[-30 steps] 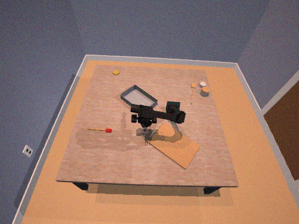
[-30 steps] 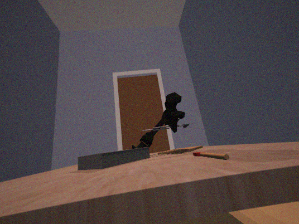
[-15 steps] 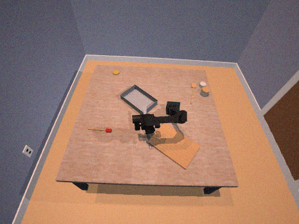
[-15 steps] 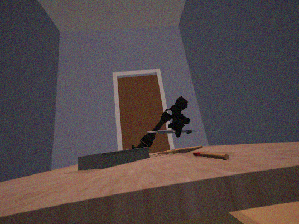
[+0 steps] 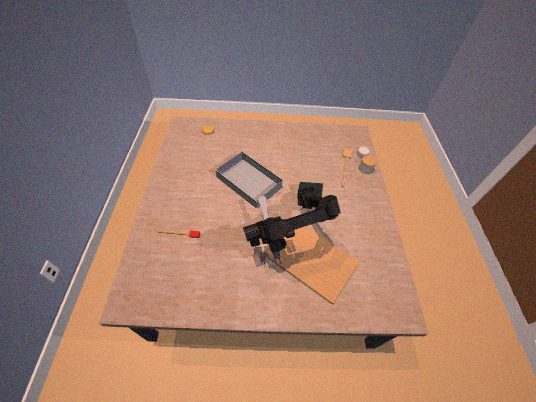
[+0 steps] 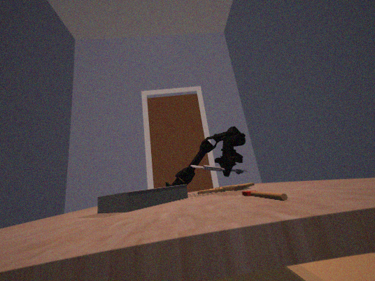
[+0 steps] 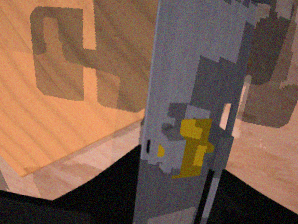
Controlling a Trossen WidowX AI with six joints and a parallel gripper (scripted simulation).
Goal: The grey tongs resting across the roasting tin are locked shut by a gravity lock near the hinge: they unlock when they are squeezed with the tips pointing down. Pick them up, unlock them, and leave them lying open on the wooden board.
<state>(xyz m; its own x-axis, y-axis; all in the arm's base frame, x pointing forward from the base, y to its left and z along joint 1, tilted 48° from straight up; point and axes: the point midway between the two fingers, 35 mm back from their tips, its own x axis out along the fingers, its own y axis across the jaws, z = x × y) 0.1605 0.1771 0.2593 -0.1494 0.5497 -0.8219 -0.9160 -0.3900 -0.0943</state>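
Right now the wooden board is 190 mm behind my gripper tip, 60 mm below it and 30 mm to the left of it. The rest, counted from my gripper tip: roasting tin 380 mm to the right, 170 mm ahead, 40 mm below; red-headed spatula 410 mm ahead, 70 mm below, 10 mm to the right; yellow lock piece 30 mm to the left, 30 mm above, 10 mm behind.
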